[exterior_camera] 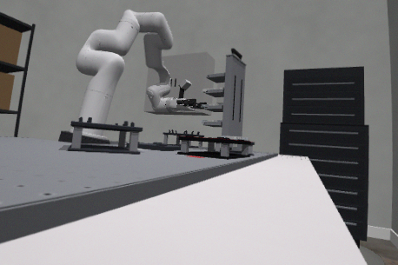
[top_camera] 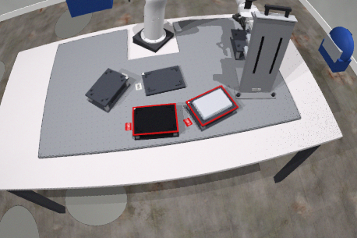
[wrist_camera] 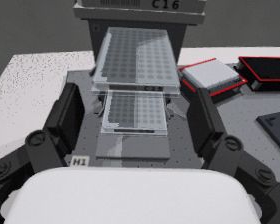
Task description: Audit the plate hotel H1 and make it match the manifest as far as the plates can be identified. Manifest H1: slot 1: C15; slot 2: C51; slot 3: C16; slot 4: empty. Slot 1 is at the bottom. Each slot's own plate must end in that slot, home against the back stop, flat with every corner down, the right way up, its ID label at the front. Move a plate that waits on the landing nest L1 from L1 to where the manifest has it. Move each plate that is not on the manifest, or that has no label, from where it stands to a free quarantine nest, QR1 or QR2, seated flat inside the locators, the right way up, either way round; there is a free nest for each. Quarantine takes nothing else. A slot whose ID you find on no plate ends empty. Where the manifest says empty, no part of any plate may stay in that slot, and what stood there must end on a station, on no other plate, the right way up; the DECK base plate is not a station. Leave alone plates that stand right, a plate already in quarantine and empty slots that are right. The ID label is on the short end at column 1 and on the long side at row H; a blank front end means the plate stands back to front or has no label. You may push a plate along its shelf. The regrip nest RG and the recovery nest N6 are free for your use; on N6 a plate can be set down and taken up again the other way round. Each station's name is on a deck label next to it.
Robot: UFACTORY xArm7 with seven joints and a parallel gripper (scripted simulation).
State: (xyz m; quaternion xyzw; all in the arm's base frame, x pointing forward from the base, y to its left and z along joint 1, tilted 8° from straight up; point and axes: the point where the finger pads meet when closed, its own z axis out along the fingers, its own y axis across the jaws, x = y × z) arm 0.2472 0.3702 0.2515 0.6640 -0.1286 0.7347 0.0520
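The plate labelled C16 is 100 mm ahead of my hand, 60 mm above it and 20 mm to the right of it. Also, from my hand: RG label 210 mm below, 180 mm behind, 50 mm to the left; H1 label 210 mm below, 80 mm to the left, 70 mm ahead; white plate 260 mm to the right, 220 mm ahead, 160 mm below.
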